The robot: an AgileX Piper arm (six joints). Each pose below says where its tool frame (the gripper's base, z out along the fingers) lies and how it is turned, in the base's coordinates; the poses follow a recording.
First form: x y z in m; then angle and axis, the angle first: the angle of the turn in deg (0 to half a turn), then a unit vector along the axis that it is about.
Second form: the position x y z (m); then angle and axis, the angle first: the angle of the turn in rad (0 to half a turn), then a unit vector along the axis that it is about. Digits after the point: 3 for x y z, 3 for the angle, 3 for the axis.
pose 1, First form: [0.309 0.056 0.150 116.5 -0.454 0.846 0.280]
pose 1, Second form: [0.309 0.056 0.150 2.033 -0.454 0.846 0.280]
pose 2, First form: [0.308 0.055 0.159 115.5 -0.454 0.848 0.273]
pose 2, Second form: [0.308 0.055 0.159 2.016 -0.454 0.848 0.273]
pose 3, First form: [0.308 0.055 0.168 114.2 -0.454 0.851 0.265]
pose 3, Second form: [0.308 0.055 0.168 1.993 -0.454 0.851 0.265]
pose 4, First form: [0.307 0.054 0.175 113.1 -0.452 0.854 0.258]
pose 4, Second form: [0.307 0.054 0.175 1.974 -0.452 0.854 0.258]
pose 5, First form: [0.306 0.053 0.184 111.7 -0.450 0.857 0.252]
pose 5, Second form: [0.306 0.053 0.184 1.950 -0.450 0.857 0.252]
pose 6, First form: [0.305 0.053 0.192 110.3 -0.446 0.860 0.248]
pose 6, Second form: [0.305 0.053 0.192 1.925 -0.446 0.860 0.248]
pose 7, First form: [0.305 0.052 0.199 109.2 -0.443 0.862 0.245]
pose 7, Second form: [0.305 0.052 0.199 1.906 -0.443 0.862 0.245]
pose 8, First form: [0.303 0.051 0.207 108.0 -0.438 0.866 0.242]
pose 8, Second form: [0.303 0.051 0.207 1.885 -0.438 0.866 0.242]
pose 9, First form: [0.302 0.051 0.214 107.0 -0.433 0.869 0.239]
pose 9, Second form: [0.302 0.051 0.214 1.868 -0.433 0.869 0.239]
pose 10, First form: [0.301 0.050 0.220 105.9 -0.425 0.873 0.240]
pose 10, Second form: [0.301 0.050 0.220 1.848 -0.425 0.873 0.240]
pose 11, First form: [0.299 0.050 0.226 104.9 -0.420 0.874 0.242]
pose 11, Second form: [0.299 0.050 0.226 1.831 -0.420 0.875 0.242]
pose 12, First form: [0.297 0.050 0.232 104.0 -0.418 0.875 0.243]
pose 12, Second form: [0.297 0.050 0.232 1.815 -0.418 0.875 0.243]
